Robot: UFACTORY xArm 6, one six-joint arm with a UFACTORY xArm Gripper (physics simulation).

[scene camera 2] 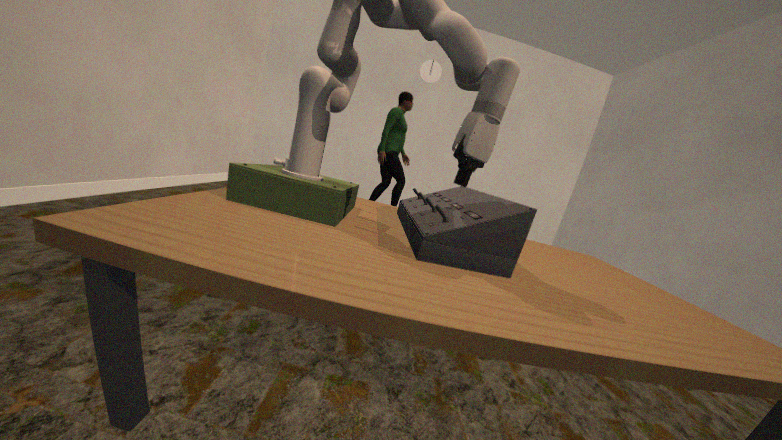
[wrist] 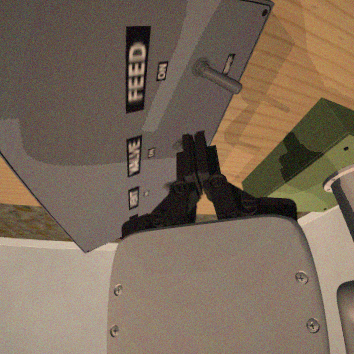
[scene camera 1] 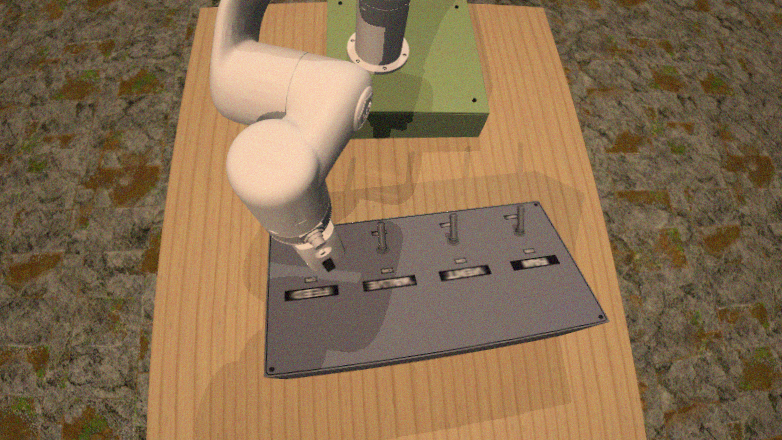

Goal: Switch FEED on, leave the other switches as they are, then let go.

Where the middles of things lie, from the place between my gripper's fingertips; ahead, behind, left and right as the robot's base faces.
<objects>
Now: hand 7 cm short of the grey switch panel (scene camera 1: 424, 296), 16 cm to the right of it and 11 cm above it.
</objects>
